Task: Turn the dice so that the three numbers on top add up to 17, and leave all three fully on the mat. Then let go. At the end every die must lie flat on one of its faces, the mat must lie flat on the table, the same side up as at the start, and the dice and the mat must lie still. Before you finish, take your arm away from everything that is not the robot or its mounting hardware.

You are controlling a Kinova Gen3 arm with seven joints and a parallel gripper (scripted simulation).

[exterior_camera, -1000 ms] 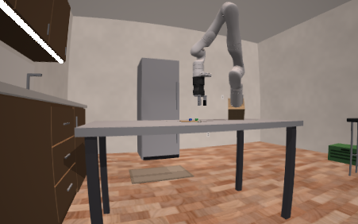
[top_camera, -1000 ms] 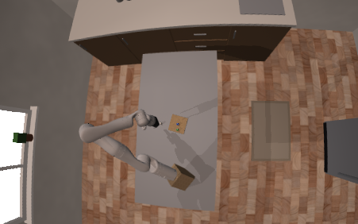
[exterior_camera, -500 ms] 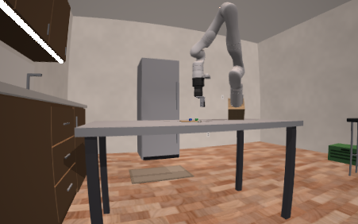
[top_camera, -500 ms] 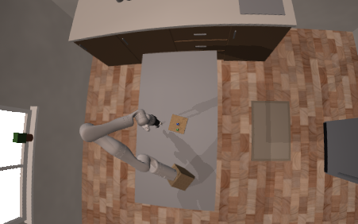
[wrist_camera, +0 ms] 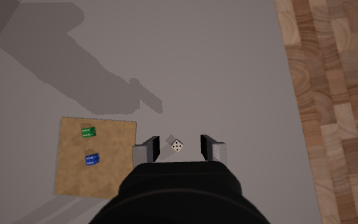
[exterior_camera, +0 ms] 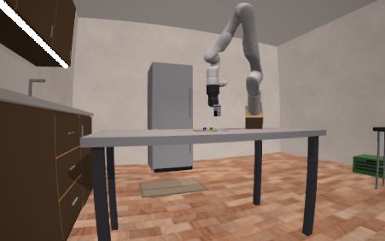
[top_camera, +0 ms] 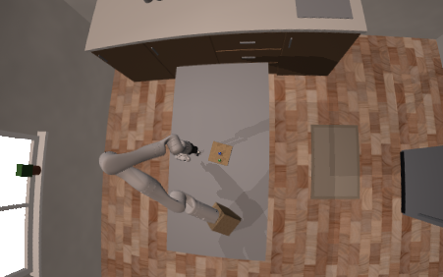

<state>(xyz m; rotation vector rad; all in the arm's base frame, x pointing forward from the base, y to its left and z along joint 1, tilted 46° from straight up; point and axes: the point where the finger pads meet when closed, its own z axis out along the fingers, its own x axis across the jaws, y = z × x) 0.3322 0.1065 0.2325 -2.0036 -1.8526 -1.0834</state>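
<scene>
Right now my hand is 10 cm above the white die, 2 cm short of it and 1 cm to the left of it. Round my hand: tan mat: 15 cm to the right, 11 cm below, 5 cm ahead; then blue die: 15 cm to the right, 10 cm below, 5 cm ahead; then green die: 16 cm to the right, 10 cm below.
</scene>
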